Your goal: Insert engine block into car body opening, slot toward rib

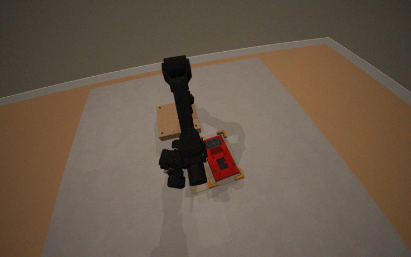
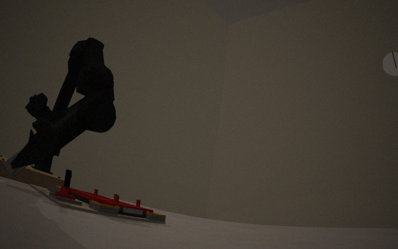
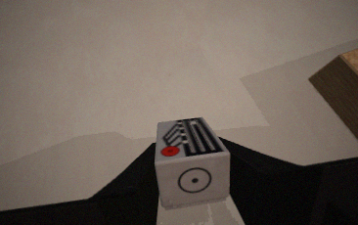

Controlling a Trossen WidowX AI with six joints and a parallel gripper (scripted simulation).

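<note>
Right now the engine block is 10 mm to the left of my gripper tip and 10 mm above it. Also, from my gripper tip: black peg 60 mm ahead, 100 mm to the left.
</note>
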